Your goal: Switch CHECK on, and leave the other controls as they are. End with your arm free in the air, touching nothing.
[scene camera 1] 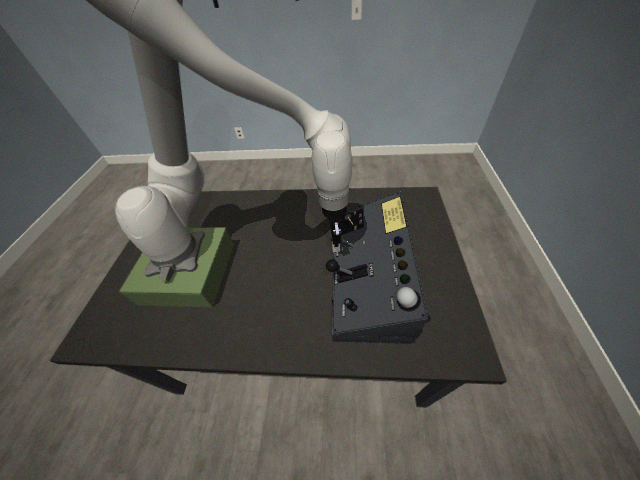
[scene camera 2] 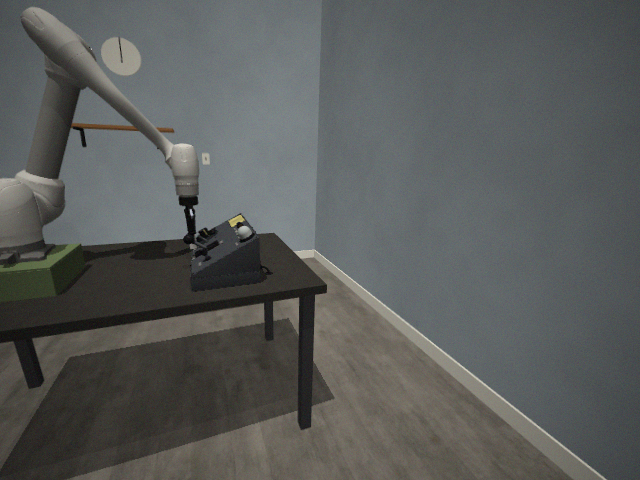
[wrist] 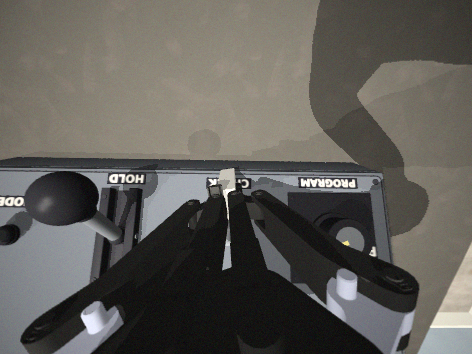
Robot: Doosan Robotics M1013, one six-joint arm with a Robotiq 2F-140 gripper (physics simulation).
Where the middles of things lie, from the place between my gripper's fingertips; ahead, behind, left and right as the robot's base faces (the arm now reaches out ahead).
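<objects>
Sloped control panel [scene camera 1: 389, 305]: 12 cm ahead of my hand, 3 cm above, 8 cm to the right. Black ball-topped lever [wrist: 61, 198]: my hand 6 cm below it, 12 cm to the left of it.
</objects>
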